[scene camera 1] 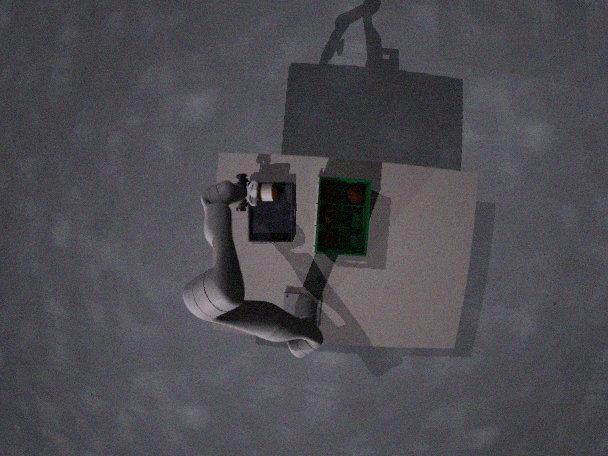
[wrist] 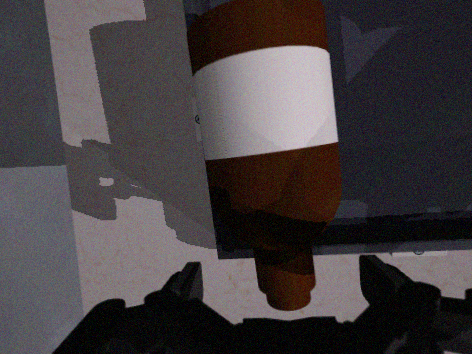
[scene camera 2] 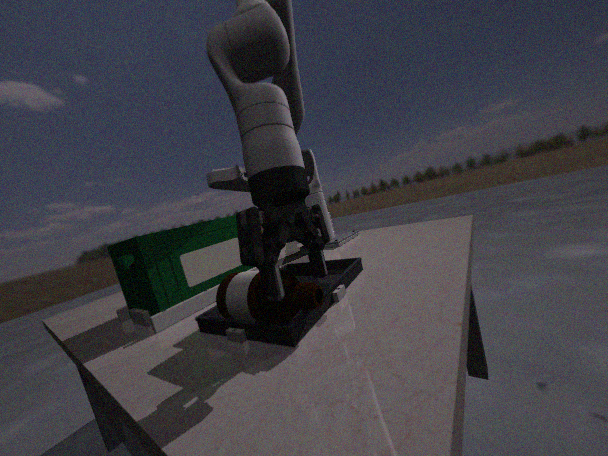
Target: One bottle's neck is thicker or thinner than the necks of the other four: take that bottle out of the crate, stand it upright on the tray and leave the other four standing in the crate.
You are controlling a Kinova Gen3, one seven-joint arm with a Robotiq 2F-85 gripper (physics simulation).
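Frame: origin at the arm's base, x right, y ahead, z up, level; centimetres.
Where they show: gripper, fingertip midpoint: (wrist: 278,275) (scene camera 2: 301,287); arm's base, origin of the base link: (scene camera 1: 305,307).
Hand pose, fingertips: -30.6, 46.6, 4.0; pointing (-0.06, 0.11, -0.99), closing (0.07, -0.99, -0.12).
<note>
Things, the pixels of their top centre, and the offset from my fingertips, as dx, dy, dz. Level surfaces: height alone.
- brown bottle with a white label, middle of its top: (wrist: 265,179) (scene camera 2: 265,271) (scene camera 1: 258,191) +5.6, +0.5, +2.4
- green crate, middle of its top: (scene camera 2: 185,227) (scene camera 1: 343,216) +39.7, -5.1, +12.0
- table, its level: dz -5.5
A brown bottle with a white label (scene camera 1: 268,192) (scene camera 2: 239,296) (wrist: 270,105) lies on its side in the dark tray (scene camera 1: 272,238) (scene camera 2: 311,324) (wrist: 400,150), along one end. Its neck reaches over the tray's rim in the wrist view. My gripper (scene camera 1: 248,193) (scene camera 2: 298,284) (wrist: 278,275) is open, its fingers apart on either side of the neck with gaps in the wrist view. The green crate (scene camera 1: 369,215) (scene camera 2: 150,272) holds several dim brown bottles, one of them (scene camera 1: 355,193) in a corner cell; their necks are too dark to compare.
The crate stands beside the tray with a gap of table (scene camera 1: 425,240) (scene camera 2: 400,300) between them. Its walls are taller than the tray's low rim. Small light brackets sit at the outer edges of tray and crate. The table's edge runs close to the tray's bottle end.
</note>
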